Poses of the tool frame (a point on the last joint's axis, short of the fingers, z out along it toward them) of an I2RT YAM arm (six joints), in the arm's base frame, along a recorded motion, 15 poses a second.
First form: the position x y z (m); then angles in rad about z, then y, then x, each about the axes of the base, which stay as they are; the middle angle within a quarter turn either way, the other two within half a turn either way.
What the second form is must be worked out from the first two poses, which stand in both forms.
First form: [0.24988, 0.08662, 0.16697, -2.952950, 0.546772, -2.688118]
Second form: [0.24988, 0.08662, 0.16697, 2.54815, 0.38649, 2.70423]
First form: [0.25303, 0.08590, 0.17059, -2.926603, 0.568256, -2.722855]
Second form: [0.25303, 0.08590, 0.17059, 2.56374, 0.40455, 2.68089]
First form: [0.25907, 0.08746, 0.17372, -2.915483, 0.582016, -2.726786]
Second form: [0.25907, 0.08746, 0.17372, 2.55734, 0.41145, 2.66425]
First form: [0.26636, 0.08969, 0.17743, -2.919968, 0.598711, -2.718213]
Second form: [0.26636, 0.08969, 0.17743, 2.54295, 0.42349, 2.65503]
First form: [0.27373, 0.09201, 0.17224, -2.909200, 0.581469, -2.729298]
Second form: [0.27373, 0.09201, 0.17224, 2.55775, 0.40870, 2.65983]
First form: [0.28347, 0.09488, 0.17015, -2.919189, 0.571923, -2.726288]
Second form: [0.28347, 0.09488, 0.17015, 2.56278, 0.40503, 2.67332]
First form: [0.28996, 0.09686, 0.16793, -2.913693, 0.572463, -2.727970]
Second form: [0.28996, 0.09686, 0.16793, 2.56220, 0.40323, 2.66865]
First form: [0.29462, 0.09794, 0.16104, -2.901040, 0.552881, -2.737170]
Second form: [0.29462, 0.09794, 0.16104, 2.57549, 0.38454, 2.67172]
